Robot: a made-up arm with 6 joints.
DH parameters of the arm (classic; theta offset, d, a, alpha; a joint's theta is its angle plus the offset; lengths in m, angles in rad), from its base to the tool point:
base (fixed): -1.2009 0 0.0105 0
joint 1: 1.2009 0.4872 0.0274 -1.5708
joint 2: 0.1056 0 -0.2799 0
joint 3: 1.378 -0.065 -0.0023 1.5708
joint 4: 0 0.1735 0.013 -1.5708
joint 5: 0 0.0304 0.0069 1.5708
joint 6: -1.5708 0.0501 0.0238 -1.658
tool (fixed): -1.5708 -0.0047 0 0
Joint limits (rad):
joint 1: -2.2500..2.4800
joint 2: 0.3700..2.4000
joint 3: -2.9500..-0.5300
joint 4: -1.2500..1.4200
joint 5: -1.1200..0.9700
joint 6: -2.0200..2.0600
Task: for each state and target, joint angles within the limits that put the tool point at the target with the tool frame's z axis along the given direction. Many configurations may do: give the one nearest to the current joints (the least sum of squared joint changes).
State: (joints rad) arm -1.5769 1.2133 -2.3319 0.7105 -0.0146 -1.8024
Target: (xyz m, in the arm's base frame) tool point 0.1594 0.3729 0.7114 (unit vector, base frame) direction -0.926 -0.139 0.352
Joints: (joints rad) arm -2.1070 0.3700 -2.6967 0.8612 -0.6720 -1.7987
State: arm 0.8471 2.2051 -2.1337 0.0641 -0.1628 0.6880
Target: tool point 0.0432 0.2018 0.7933 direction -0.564 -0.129 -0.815
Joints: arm 1.6424 1.3286 -1.5524 0.0688 0.2990 0.5483
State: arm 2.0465 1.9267 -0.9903 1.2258 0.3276 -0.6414
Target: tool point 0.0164 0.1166 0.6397 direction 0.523 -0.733 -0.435
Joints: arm 1.6923 1.1289 -0.6059 0.5699 0.8174 -0.8604
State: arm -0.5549 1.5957 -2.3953 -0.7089 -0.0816 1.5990
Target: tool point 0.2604 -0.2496 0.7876 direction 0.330 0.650 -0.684
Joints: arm -0.5822 1.7776 -1.9885 -1.0435 -0.5238 1.9921
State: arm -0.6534 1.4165 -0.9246 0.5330 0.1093 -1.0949
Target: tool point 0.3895 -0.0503 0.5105 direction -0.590 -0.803 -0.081
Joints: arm 0.0032 2.2937 -1.4956 0.0703 0.6353 -0.9863
